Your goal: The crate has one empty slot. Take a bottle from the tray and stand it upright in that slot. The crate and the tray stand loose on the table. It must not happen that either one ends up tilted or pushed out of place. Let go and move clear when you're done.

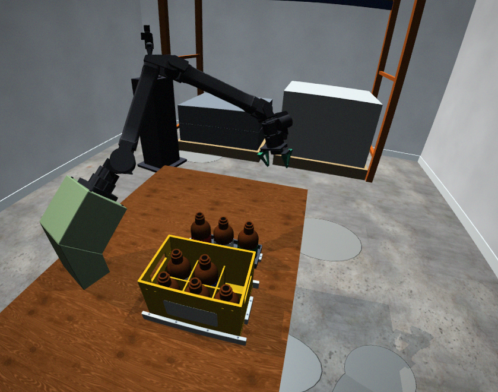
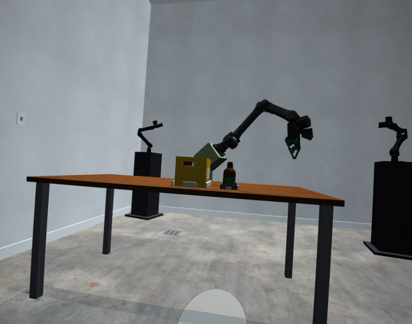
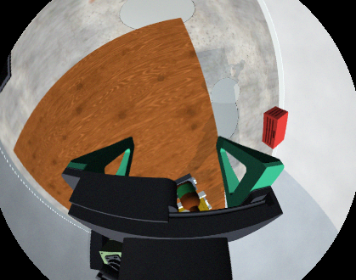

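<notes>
Now: hand 2 cm short of the crate, 59 cm to the left of it and 13 cm above it. The rest, counted from my hand: tray: 4 cm behind, 37 cm to the right, 21 cm below.
</notes>
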